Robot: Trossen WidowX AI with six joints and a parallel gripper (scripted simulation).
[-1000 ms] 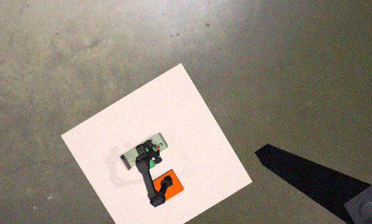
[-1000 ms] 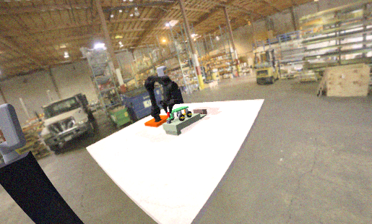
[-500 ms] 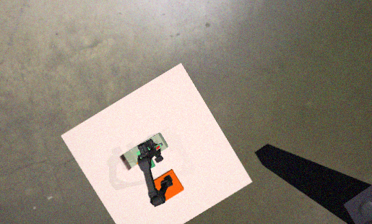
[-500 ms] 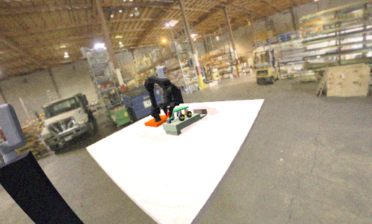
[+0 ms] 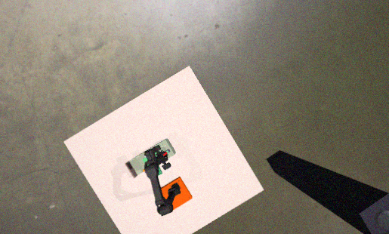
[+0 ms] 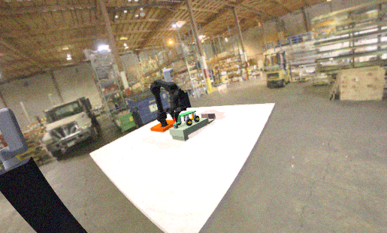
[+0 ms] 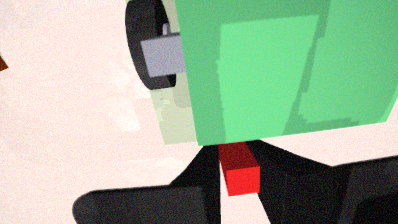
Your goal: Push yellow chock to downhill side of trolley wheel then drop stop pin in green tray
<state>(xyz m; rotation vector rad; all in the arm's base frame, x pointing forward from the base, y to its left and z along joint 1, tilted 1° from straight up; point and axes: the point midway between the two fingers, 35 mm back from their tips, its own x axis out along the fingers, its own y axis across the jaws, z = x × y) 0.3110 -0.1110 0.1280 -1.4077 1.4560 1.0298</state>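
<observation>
Now: gripper tip 220 mm to the right of the green tray, 140 mm above it and 110 mm past it. Round my gripper tip: yellow chock: 200 mm to the left, 50 mm below, 20 mm behind; then trolley: 100 mm to the left, 20 mm below, 20 mm ahead; then red-headed stop pin: right at my gripper tip.
</observation>
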